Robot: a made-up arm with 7 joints. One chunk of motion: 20 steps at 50 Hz.
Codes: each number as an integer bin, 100 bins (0 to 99) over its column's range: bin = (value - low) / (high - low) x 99, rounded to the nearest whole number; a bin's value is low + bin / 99 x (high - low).
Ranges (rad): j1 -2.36..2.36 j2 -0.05..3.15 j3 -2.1..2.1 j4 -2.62..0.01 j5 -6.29..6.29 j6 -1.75..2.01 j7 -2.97..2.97
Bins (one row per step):
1: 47 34 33 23 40 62 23
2: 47 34 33 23 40 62 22
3: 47 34 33 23 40 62 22
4: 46 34 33 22 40 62 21
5: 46 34 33 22 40 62 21
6: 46 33 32 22 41 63 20
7: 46 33 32 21 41 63 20
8: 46 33 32 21 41 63 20
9: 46 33 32 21 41 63 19
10: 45 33 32 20 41 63 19
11: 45 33 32 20 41 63 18
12: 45 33 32 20 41 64 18
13: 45 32 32 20 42 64 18
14: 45 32 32 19 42 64 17
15: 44 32 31 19 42 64 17
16: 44 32 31 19 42 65 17
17: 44 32 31 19 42 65 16
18: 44 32 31 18 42 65 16
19: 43 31 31 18 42 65 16
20: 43 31 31 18 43 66 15
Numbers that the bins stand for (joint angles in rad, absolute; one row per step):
1: -0.1192 1.0490 -0.7000 -2.0090 -1.2072 0.6047 -1.5900
2: -0.1192 1.0490 -0.7000 -2.0090 -1.2072 0.6047 -1.6500
3: -0.1192 1.0490 -0.7000 -2.0090 -1.2072 0.6047 -1.6500
4: -0.1669 1.0490 -0.7000 -2.0356 -1.2072 0.6047 -1.7100
5: -0.1669 1.0490 -0.7000 -2.0356 -1.2072 0.6047 -1.7100
6: -0.1669 1.0167 -0.7424 -2.0356 -1.0801 0.6427 -1.7700
7: -0.1669 1.0167 -0.7424 -2.0621 -1.0801 0.6427 -1.7700
8: -0.1669 1.0167 -0.7424 -2.0621 -1.0801 0.6427 -1.7700
9: -0.1669 1.0167 -0.7424 -2.0621 -1.0801 0.6427 -1.8300
10: -0.2145 1.0167 -0.7424 -2.0887 -1.0801 0.6427 -1.8300
11: -0.2145 1.0167 -0.7424 -2.0887 -1.0801 0.6427 -1.8900
12: -0.2145 1.0167 -0.7424 -2.0887 -1.0801 0.6807 -1.8900
13: -0.2145 0.9843 -0.7424 -2.0887 -0.9530 0.6807 -1.8900
14: -0.2145 0.9843 -0.7424 -2.1153 -0.9530 0.6807 -1.9500
15: -0.2622 0.9843 -0.7848 -2.1153 -0.9530 0.6807 -1.9500
16: -0.2622 0.9843 -0.7848 -2.1153 -0.9530 0.7187 -1.9500
17: -0.2622 0.9843 -0.7848 -2.1153 -0.9530 0.7187 -2.0100
18: -0.2622 0.9843 -0.7848 -2.1418 -0.9530 0.7187 -2.0100
19: -0.3099 0.9520 -0.7848 -2.1418 -0.9530 0.7187 -2.0100
20: -0.3099 0.9520 -0.7848 -2.1418 -0.8260 0.7567 -2.0700

